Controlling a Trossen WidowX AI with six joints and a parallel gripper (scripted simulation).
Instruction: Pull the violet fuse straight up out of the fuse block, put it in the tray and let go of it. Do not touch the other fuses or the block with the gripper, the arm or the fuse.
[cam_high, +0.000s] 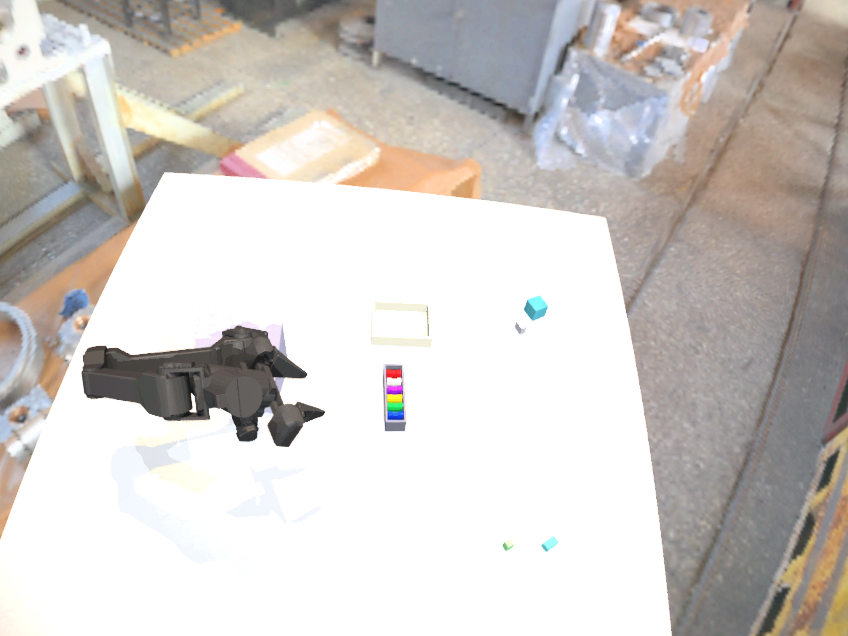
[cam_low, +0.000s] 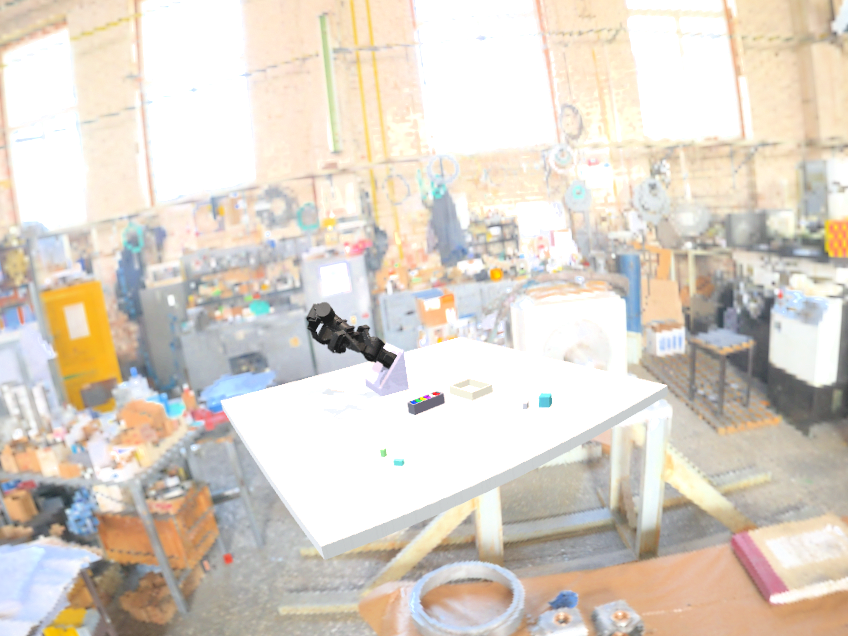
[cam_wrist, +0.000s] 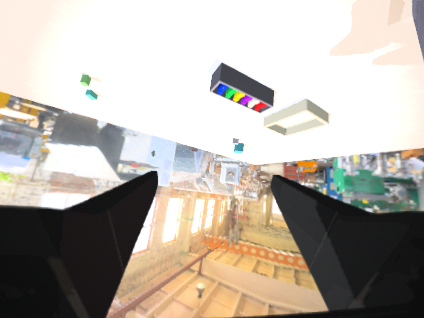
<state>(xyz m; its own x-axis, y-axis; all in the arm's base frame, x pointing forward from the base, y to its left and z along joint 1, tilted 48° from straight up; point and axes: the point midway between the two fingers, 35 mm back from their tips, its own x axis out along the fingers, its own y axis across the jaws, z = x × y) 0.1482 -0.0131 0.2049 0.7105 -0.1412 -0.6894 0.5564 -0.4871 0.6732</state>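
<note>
My gripper tip is 200 mm above the violet fuse, 160 mm to the right of it and 120 mm short of it. Round my gripper tip: small cyan cube 460 mm ahead, 220 mm below, 120 mm to the right; then small green cube 380 mm ahead, 220 mm below, 130 mm to the right; then cream tray 340 mm to the left, 220 mm below, 100 mm ahead.
</note>
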